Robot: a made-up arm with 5 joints.
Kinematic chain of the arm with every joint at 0, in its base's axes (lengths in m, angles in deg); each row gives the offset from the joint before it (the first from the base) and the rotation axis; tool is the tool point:
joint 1: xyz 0 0 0.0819 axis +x
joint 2: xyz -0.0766 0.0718 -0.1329 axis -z
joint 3: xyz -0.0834 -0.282 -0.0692 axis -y
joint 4: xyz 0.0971 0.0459 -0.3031 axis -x
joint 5: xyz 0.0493 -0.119 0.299 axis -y
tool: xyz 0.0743 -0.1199 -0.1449
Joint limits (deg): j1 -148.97..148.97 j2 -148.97..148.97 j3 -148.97..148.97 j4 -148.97..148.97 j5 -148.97..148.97
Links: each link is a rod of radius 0.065 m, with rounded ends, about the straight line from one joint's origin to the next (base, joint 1, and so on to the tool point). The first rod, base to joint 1, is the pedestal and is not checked.
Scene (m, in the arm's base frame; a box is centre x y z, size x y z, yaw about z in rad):
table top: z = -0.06
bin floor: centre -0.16 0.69 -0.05 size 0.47 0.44 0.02 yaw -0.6
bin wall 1: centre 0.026 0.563 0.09 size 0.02 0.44 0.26 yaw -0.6
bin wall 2: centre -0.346 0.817 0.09 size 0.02 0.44 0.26 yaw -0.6
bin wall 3: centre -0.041 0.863 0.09 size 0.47 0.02 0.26 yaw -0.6
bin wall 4: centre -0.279 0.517 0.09 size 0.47 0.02 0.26 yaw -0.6
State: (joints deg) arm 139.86 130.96 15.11 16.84 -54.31
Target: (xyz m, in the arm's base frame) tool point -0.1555 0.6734 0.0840
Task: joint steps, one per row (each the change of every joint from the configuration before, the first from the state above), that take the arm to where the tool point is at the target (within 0.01 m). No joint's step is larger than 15 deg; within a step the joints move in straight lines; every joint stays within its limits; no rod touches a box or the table.
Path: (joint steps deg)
1: 0.65 2.68 -4.93 13.10 12.74
2: 0.64 2.67 -4.93 13.10 12.73
3: 0.65 2.68 -4.93 13.09 12.74
4: 0.65 2.68 -4.92 13.10 12.74
5: 0.64 2.67 -4.93 13.10 12.73
6: 0.65 2.68 -4.93 13.10 12.74
7: -3.40 0.39 2.60 10.71 14.13
8: -3.40 0.39 2.60 10.70 14.13
9: -3.41 0.39 2.59 10.71 14.13
10: -3.40 0.39 2.60 10.71 14.13
11: -3.40 0.39 2.60 10.71 14.13
12: -9.07 0.00 -2.27 0.00 -11.87
13: -9.08 0.00 -2.28 0.00 -11.86
14: -9.07 0.00 -2.27 0.00 -11.87

